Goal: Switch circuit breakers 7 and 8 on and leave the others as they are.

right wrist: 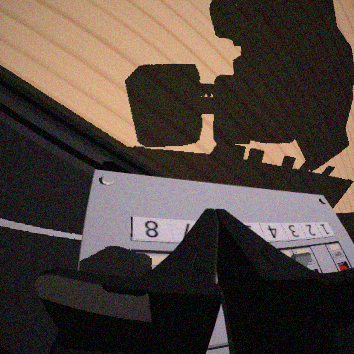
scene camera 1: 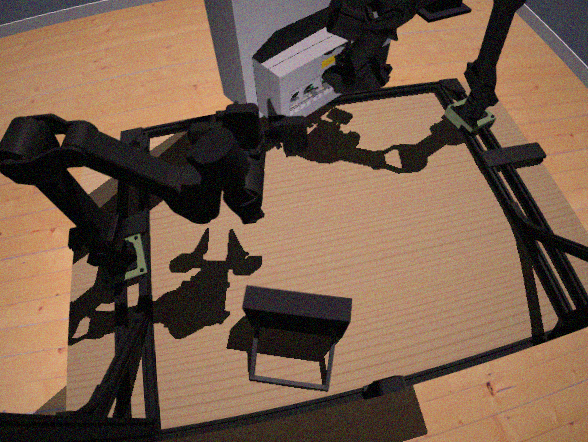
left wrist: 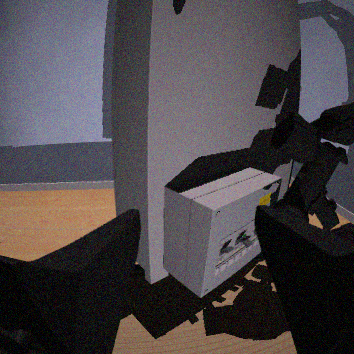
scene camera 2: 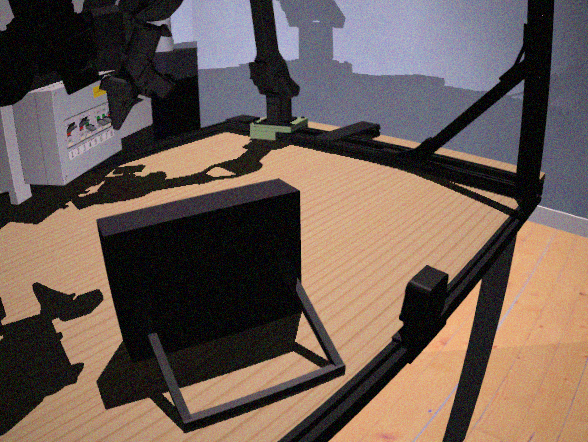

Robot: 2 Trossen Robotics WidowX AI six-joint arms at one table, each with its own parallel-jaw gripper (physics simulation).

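Seen in the pictures: left gripper, between the fingertips: (scene camera 1: 252,101) (left wrist: 198,216); right gripper, between the fingertips: (right wrist: 213,217) (scene camera 1: 335,92) (scene camera 2: 116,129); left arm's base, origin of its link: (scene camera 1: 121,259); right arm's base, origin of its link: (scene camera 1: 472,111) (scene camera 2: 279,120).
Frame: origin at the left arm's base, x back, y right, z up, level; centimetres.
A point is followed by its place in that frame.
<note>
The grey breaker box (scene camera 1: 270,82) {x -43.8, y -23.9, z 13.9 cm} (scene camera 2: 90,167) {x -53.5, y -23.5, z 0.7 cm} (left wrist: 182,235) {x -43.2, y -25.5, z 10.7 cm} (right wrist: 200,195) {x -58.6, y -25.3, z 1.9 cm} stands upright at the table's far edge. In the right wrist view the label 8 (right wrist: 151,229) {x -61.9, y -26.4, z 5.0 cm} is readable; 7 is mostly covered by a finger, and the levers of 7 and 8 are hidden. In scene camera 2, red shows at the lever of 1 (scene camera 2: 70,128) {x -48.2, y -20.6, z 9.9 cm} and at 2, green at several others. My right gripper (scene camera 2: 118,125) {x -60.7, y -23.2, z 6.2 cm} (right wrist: 213,217) {x -60.7, y -23.2, z 6.2 cm} is shut and empty, its tips at the box front near the labels between 7 and 4. My left gripper (left wrist: 198,216) {x -35.3, y -6.3, z 25.7 cm} is open and empty, well back from the box.
A tall grey panel (scene camera 1: 225,55) {x -36.5, y -35.7, z 15.9 cm} (left wrist: 200,100) {x -48.4, y -32.5, z 30.7 cm} stands behind the box. A black slab on a thin frame (scene camera 1: 297,302) {x -31.1, y 25.1, z 10.5 cm} (scene camera 2: 200,280) {x -29.0, y 26.4, z 4.3 cm} stands toward the near edge. Black rails border the table, with a small black block (scene camera 1: 385,386) {x -40.3, y 42.9, z 3.0 cm} (scene camera 2: 425,295) {x -39.0, y 43.7, z 2.4 cm} on the near rail.
</note>
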